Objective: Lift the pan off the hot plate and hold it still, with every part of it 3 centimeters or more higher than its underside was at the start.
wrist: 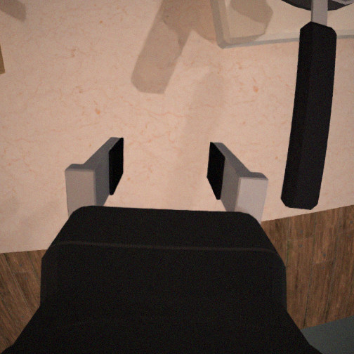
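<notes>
The pan [320, 11] shows in part at the top right of the wrist view: a piece of its dark rim, a grey metal stem and a long black handle [310, 115]. The handle points down the view, to the right of my gripper. My gripper [165, 157] is open, with nothing between its fingers, and the handle lies outside its right finger. Part of the pale hot plate [280, 39] shows at the top right, under the pan's near side. The rest of the pan and of the hot plate is out of view.
The pale, veined table top [65, 115] ends at a front edge below the handle. Wooden floor [320, 260] shows past that edge. A sliver of a brownish object [1, 60] is at the left edge of the view. Shadows fall across the table ahead of the fingers.
</notes>
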